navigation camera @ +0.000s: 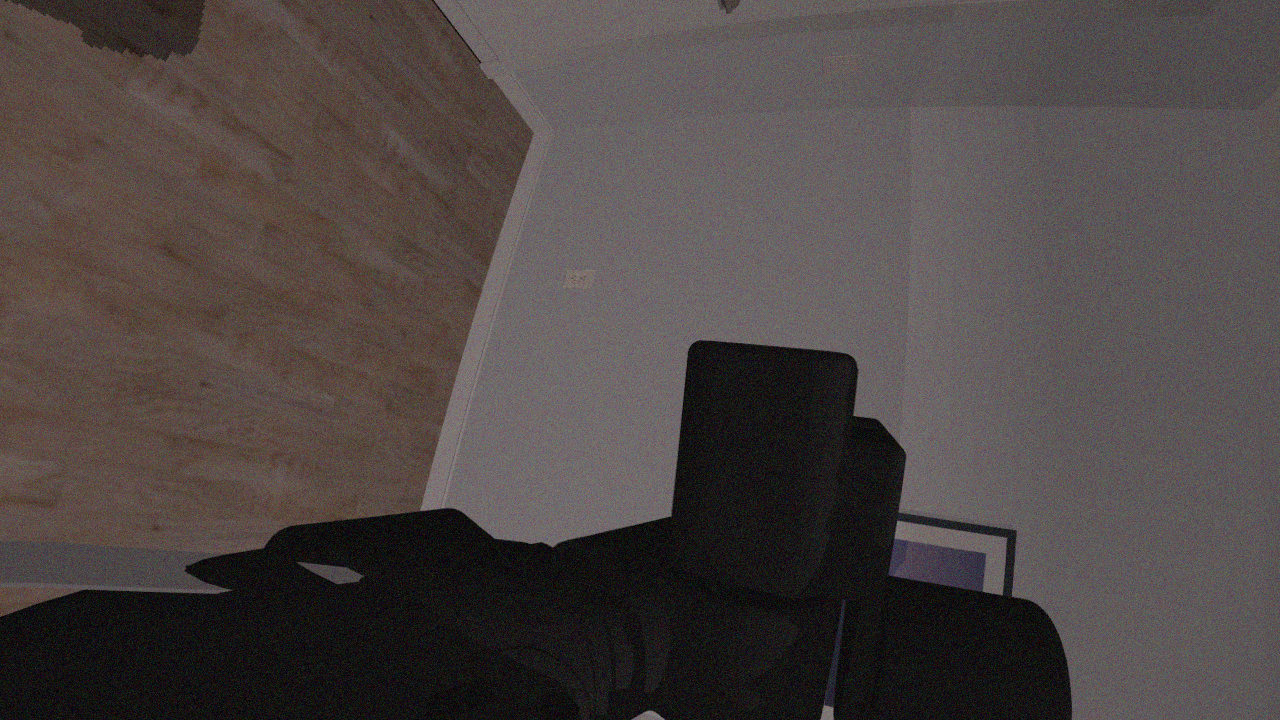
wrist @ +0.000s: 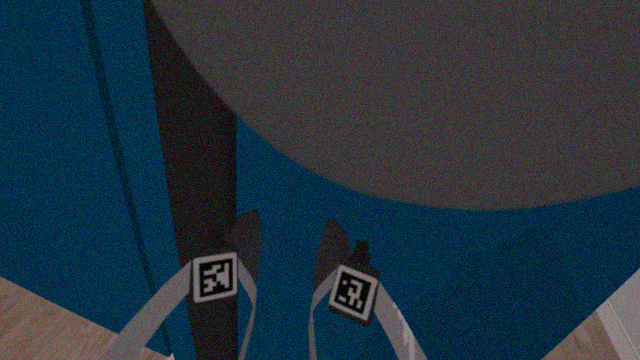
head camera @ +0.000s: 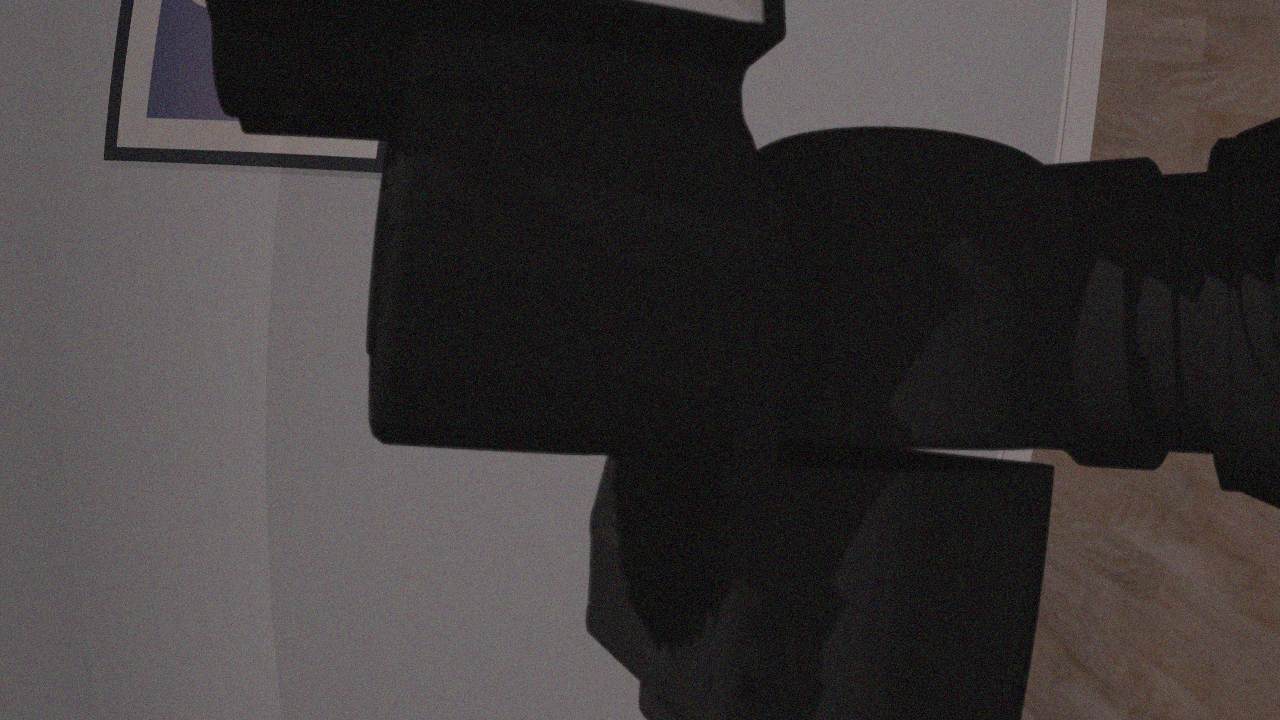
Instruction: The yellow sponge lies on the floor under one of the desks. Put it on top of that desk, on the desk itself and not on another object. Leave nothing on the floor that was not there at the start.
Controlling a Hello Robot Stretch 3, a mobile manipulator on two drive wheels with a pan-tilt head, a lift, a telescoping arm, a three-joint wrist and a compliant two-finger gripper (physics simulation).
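Places are measured from the robot's base along level axes (x back, y right, z up), in metres.
Pixels of known places: gripper, fingertip midpoint: (wrist: 289,239).
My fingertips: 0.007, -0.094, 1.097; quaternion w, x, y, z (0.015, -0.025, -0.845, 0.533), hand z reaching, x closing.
Behind a point stands the place of what it marks, as x, y, z.
The yellow sponge does not show in these views. No desk can be made out for certain. In the wrist view my gripper (wrist: 289,239) {0.007, -0.094, 1.097} is open, with a gap between its two fingertips and nothing held. Behind the fingers is a large blue surface (wrist: 430,245) {-0.243, -0.313, 0.885}, with a black upright bar (wrist: 200,150) crossing it on the left, behind the left finger. A big grey rounded surface (wrist: 450,100) covers the upper right; what it belongs to I cannot tell.
Large black shapes (head camera: 572,295) (navigation camera: 760,465), too dark to identify, block much of the head and navigation views. Behind them are a pale wall (head camera: 161,402) {0.019, 1.438, 1.620} (navigation camera: 716,205) {-0.461, 1.613, 0.841}, a framed picture (head camera: 179,71) {0.481, 1.247, 1.617} (navigation camera: 948,565) {0.456, 1.256, 1.579} and wooden floor (head camera: 1163,573) {-0.219, 1.041, 0.001} (navigation camera: 223,268) {-0.117, 0.579, 0.000} (wrist: 40,310) {0.919, -0.686, 0.000}.
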